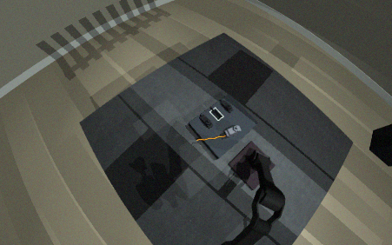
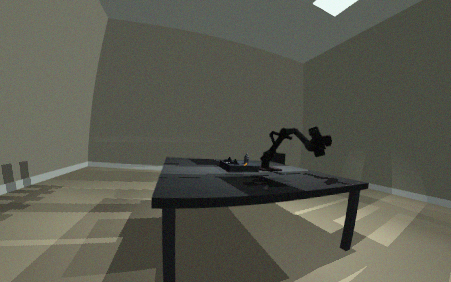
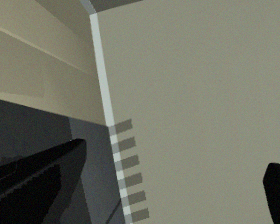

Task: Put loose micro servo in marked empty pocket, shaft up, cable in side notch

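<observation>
Right now my gripper tip is 130 mm short of the dark deck, 560 mm to the left of it and 240 mm above it.
</observation>
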